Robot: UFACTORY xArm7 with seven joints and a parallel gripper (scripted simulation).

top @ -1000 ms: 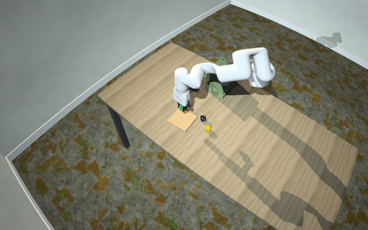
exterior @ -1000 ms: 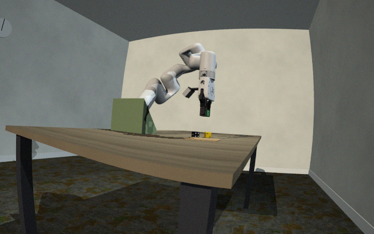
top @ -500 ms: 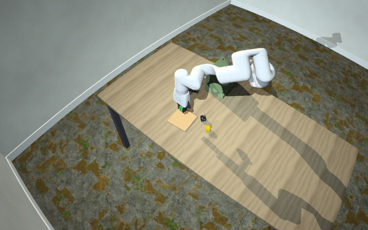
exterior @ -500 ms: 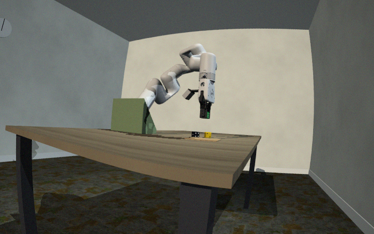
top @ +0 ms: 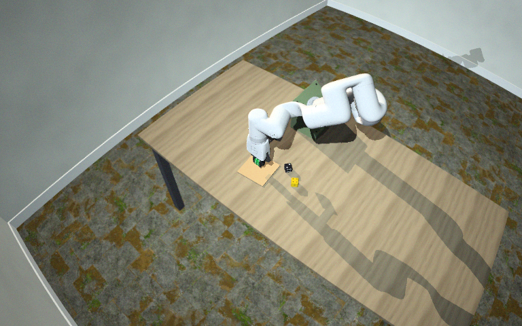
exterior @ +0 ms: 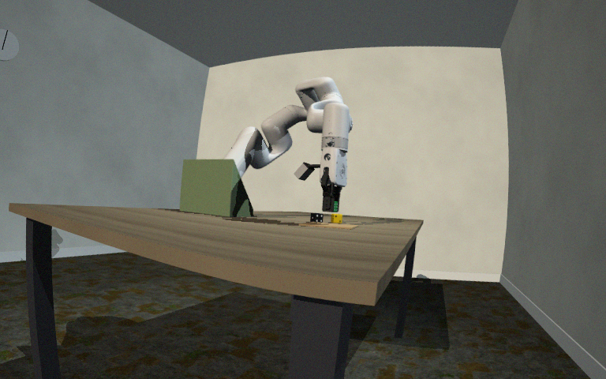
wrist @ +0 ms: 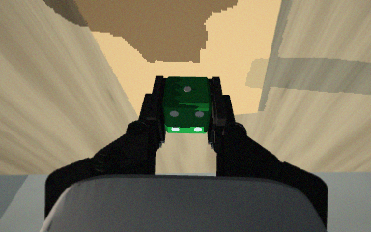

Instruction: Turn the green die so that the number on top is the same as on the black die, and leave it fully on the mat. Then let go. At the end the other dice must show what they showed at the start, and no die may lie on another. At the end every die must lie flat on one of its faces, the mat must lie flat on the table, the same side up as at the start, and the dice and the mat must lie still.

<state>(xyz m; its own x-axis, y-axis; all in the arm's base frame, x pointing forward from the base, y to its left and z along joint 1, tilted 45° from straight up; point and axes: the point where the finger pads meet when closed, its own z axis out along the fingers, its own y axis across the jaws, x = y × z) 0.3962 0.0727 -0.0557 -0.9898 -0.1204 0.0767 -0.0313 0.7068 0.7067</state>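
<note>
The tan mat is 60 mm below my hand. From my hand the other things lie so: black die (90 mm behind, 100 mm to the left, 40 mm below); yellow die (50 mm behind, 170 mm to the left, 40 mm below); green die (10 mm below).
</note>
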